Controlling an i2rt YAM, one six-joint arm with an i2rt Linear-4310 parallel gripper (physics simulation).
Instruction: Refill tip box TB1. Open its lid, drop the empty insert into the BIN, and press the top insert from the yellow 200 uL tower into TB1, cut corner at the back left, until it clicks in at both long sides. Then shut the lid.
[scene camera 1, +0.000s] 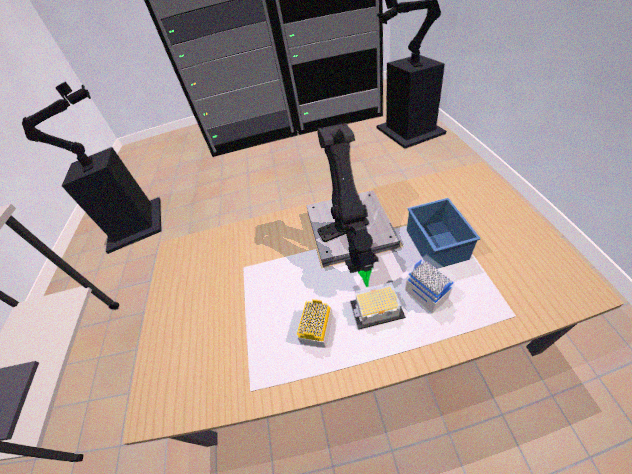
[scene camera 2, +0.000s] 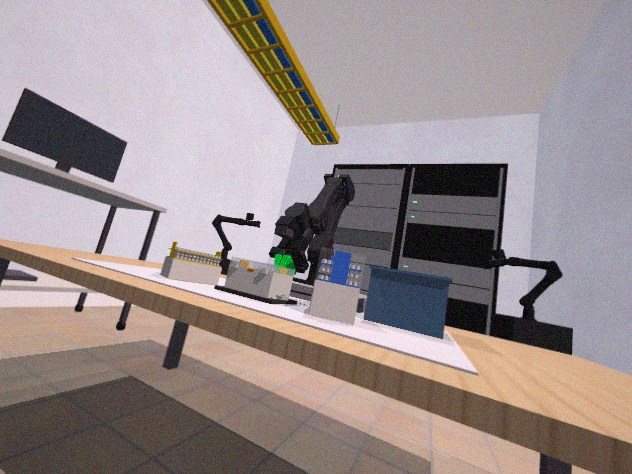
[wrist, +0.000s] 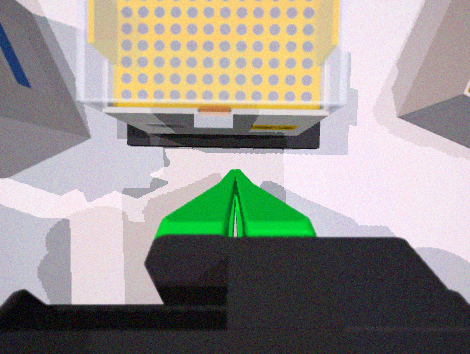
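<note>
Tip box TB1 (scene camera 1: 377, 304) (scene camera 2: 255, 278) (wrist: 215, 120) stands on a dark base, its clear lid down over a yellow insert with empty holes. My gripper (scene camera 1: 366, 283) (wrist: 235, 177) has its green fingertips shut together with nothing between them. It is beside the box's arm-side long wall, which carries an orange latch mark, and apart from that wall in the wrist view. In scene camera 2 the green fingers (scene camera 2: 284, 263) show behind the box. The yellow tower (scene camera 1: 313, 321) (scene camera 2: 192, 264) holds a tip-filled insert on top. The blue BIN (scene camera 1: 443, 232) (scene camera 2: 406, 302) stands open near the arm base.
A blue tip tower (scene camera 1: 429, 283) (scene camera 2: 334, 301) stands between TB1 and the BIN. A white mat (scene camera 1: 275, 357) lies under the boxes on the wooden table (scene camera 1: 188, 326). The arm's metal base plate (scene camera 1: 380, 219) is behind TB1.
</note>
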